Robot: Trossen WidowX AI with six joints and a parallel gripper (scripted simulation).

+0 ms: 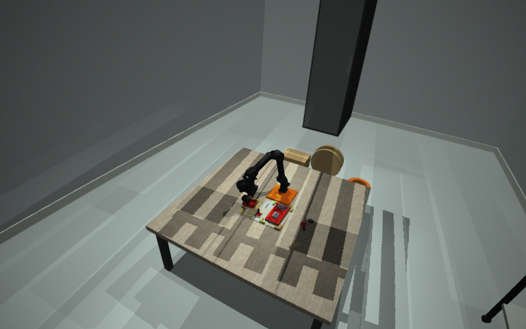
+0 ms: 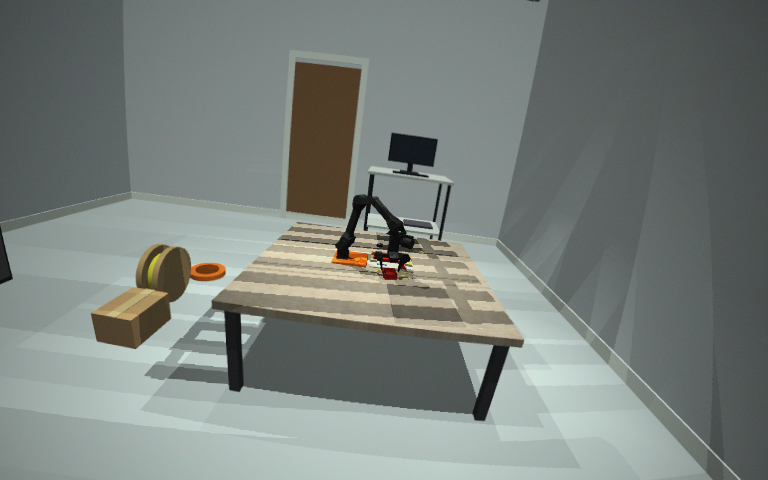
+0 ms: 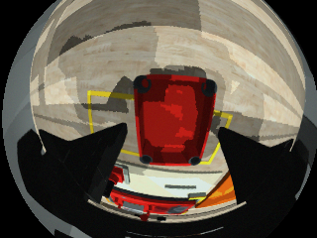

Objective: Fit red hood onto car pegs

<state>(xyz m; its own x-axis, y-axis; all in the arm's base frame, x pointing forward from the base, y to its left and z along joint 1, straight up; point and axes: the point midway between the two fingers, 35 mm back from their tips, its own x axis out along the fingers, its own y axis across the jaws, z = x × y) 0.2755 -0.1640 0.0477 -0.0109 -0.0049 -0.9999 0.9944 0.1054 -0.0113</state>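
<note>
The red hood lies 20 mm below my gripper tip. Also, from my gripper tip: tan block: 440 mm to the left, 220 mm ahead, 20 mm below.
</note>
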